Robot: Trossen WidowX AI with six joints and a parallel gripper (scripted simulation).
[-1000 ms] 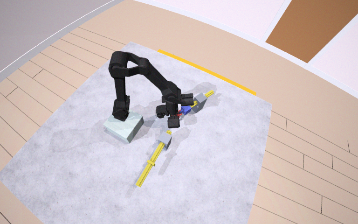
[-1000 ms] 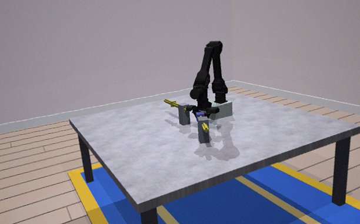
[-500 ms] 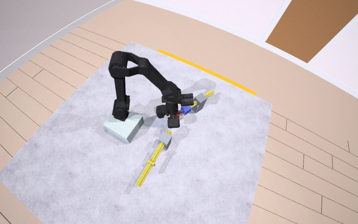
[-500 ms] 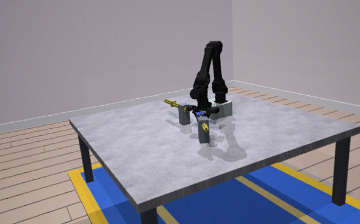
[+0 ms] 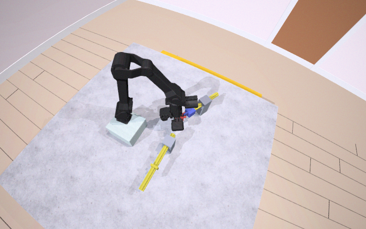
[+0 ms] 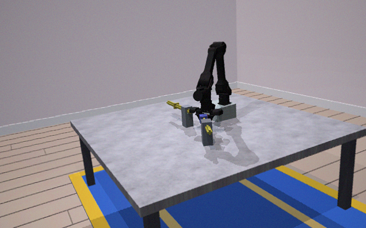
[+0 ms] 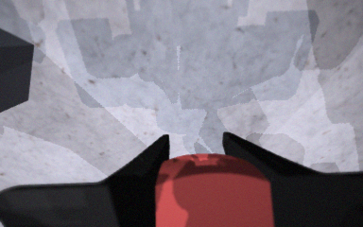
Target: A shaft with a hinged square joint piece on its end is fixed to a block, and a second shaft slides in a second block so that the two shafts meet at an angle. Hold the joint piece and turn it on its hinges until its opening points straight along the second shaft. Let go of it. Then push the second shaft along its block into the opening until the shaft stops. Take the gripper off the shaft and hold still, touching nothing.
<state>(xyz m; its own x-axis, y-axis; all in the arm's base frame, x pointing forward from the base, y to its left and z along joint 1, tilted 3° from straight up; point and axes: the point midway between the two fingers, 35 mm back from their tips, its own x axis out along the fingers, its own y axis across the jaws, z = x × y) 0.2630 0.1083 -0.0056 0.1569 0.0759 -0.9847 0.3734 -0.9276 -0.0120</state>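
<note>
Now: the red joint piece 5 cm above my gripper tip and 1 cm ahead of it.
</note>
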